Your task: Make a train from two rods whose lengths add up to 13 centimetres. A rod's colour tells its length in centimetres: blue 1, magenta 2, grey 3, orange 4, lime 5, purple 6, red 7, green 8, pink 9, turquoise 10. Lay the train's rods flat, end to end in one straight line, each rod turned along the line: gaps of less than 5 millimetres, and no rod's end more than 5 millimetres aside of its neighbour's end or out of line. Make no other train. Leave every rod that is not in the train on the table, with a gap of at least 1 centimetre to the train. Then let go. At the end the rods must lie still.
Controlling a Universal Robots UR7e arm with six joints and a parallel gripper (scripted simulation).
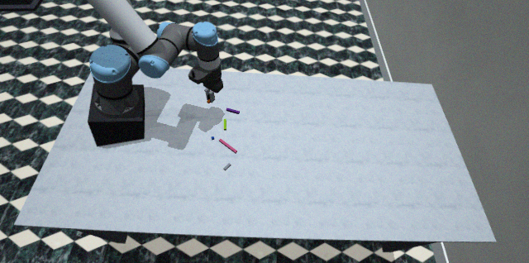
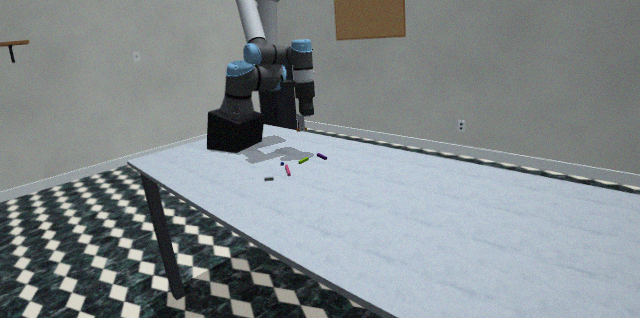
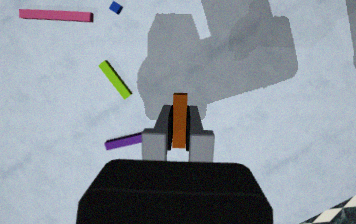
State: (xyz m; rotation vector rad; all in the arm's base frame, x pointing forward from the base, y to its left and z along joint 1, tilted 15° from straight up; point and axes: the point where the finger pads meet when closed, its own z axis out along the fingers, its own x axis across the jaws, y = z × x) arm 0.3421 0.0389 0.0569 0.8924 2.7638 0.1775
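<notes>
Right now the lime rod is 110 mm below my hand, 60 mm to the right of it and 50 mm ahead of it. The rest, counted from my hand: small blue rod 130 mm to the right, 110 mm below; orange rod 10 mm below; purple rod 110 mm below, 90 mm ahead, 10 mm to the left.
</notes>
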